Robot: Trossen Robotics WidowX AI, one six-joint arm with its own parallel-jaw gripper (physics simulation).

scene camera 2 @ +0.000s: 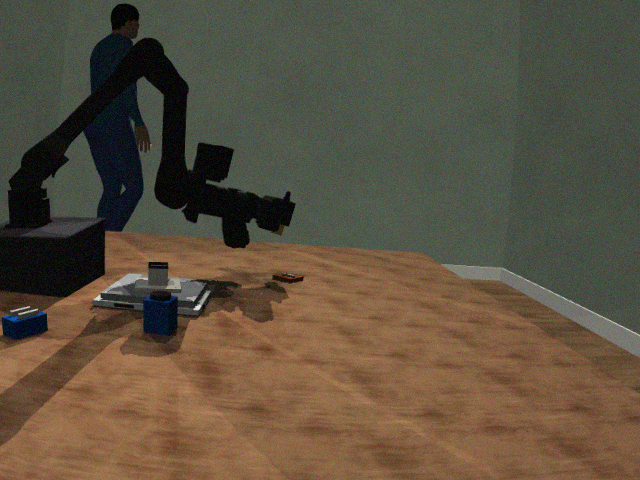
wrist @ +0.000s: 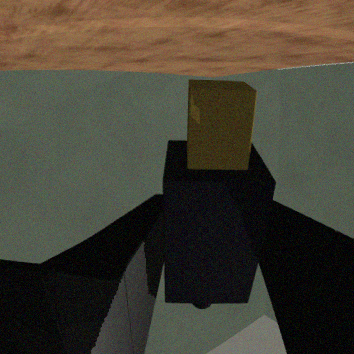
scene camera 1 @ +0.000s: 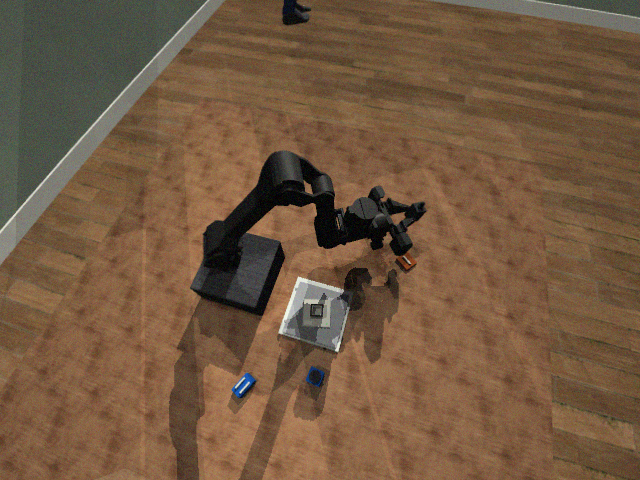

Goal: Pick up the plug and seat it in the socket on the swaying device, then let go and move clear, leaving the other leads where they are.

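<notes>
My gripper is shut on the plug, a black block with a yellow end. It holds the plug raised above the table, past the device and near the orange lead; the wrist is tilted so the wrist view looks towards the wall. In scene view 1 the yellow end is hidden. The swaying device is a flat grey and white slab. Its small upright socket, square with a dark opening, stands on a pale pad at its middle, apart from the plug.
An orange lead lies below the gripper. A blue block with two white bars and a blue block with a round black top stand near the device. A person stands beyond the table.
</notes>
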